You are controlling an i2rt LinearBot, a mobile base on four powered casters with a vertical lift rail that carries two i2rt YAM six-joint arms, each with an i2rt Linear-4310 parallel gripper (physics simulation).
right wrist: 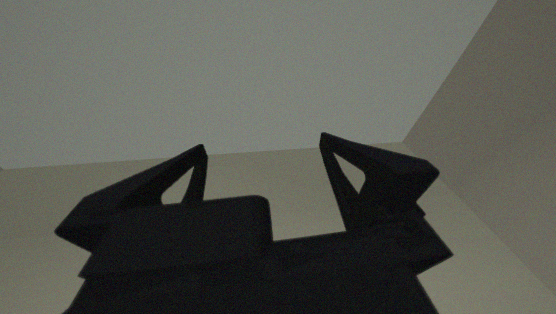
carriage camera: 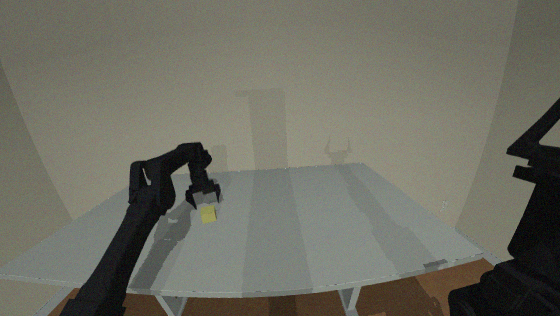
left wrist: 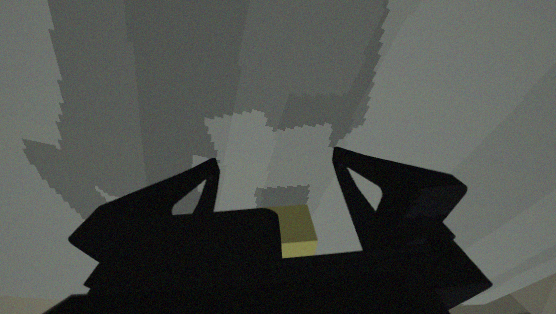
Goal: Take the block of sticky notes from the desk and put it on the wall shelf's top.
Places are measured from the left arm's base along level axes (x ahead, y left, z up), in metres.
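Pixels of known places: left gripper, fingertip midpoint: (carriage camera: 207, 205) (left wrist: 275, 159); right gripper, fingertip midpoint: (right wrist: 263, 144).
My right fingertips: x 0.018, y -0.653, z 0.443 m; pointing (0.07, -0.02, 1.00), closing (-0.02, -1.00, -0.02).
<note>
Ahead of a thing's pixels: the offset from my right fingertips to its top centre. "*": to the spot under its first point. Level surfaces: height alone.
The block of sticky notes {dx +0.421, dy +0.606, dz -0.388 m} (carriage camera: 208, 215) (left wrist: 297, 224) is a small yellow block on the grey desk {dz -0.429 m} (carriage camera: 340, 215). In the left wrist view its lower left part is hidden behind the gripper body. My left gripper (carriage camera: 206, 201) (left wrist: 275, 159) is open, with its fingers pointing down, just behind the block in the carriage view; the fingers do not hold it. My right gripper (right wrist: 263, 144) is open and empty, raised and facing the ceiling and wall; part of it shows at the right edge of the carriage view. The wall shelf does not show in any view.
The wall (carriage camera: 375, 75) rises behind the desk and carries shadows of the robot. The desk's front edge and white legs {* dx +0.490, dy -0.090, dz -1.230 m} (carriage camera: 350, 300) show low in the carriage view, above a brown floor {dz -1.379 m} (carriage camera: 230, 306). My right arm fills the right side there.
</note>
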